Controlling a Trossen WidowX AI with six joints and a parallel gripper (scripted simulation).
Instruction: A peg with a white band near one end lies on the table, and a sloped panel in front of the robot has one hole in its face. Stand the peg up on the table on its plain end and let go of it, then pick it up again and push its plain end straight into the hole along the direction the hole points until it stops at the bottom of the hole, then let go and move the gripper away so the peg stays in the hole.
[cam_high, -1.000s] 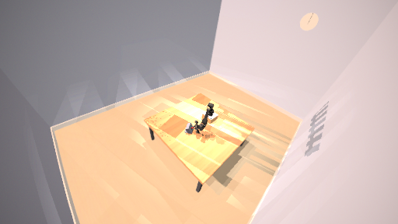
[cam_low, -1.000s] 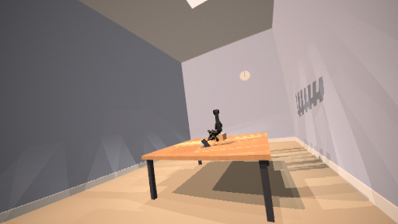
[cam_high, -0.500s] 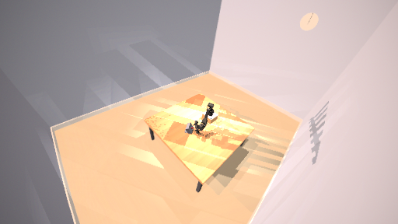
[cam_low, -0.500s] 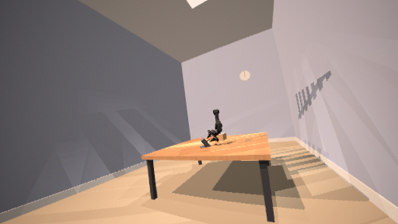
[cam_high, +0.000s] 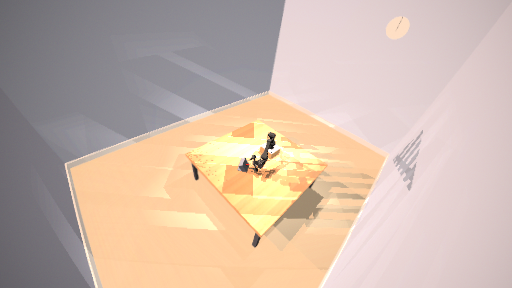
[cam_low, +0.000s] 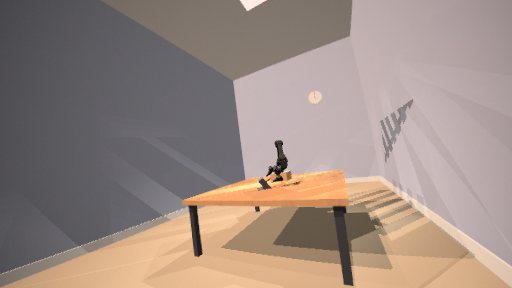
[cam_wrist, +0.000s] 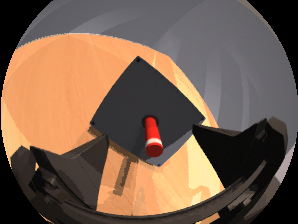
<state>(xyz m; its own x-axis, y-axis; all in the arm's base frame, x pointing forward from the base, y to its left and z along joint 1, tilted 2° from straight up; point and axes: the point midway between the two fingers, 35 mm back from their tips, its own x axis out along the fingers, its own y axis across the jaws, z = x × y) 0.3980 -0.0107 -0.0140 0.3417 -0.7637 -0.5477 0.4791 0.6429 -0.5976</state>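
Now: the red peg right at my gripper tip. Also, from my gripper tip: grey sloped panel: 50 mm to the right, 30 mm below, 20 mm ahead.
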